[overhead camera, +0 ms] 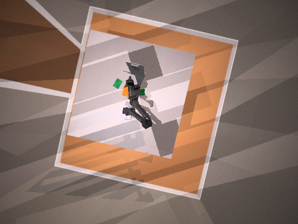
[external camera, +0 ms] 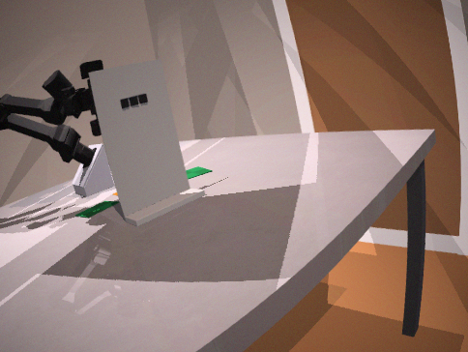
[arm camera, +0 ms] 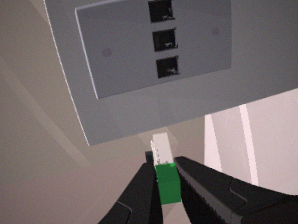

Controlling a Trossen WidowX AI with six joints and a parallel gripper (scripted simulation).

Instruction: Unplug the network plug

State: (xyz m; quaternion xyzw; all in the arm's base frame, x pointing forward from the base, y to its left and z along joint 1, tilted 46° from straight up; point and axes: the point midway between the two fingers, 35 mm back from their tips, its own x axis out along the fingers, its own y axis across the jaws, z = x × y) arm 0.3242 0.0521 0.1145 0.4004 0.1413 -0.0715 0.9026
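Right now the orange square is 110 mm behind my gripper tip, 60 mm to the left of it and 260 mm below it. Also, from my gripper tip: network plug (right at my gripper tip); then grey upright panel (110 mm ahead, 30 mm to the right, 120 mm below).
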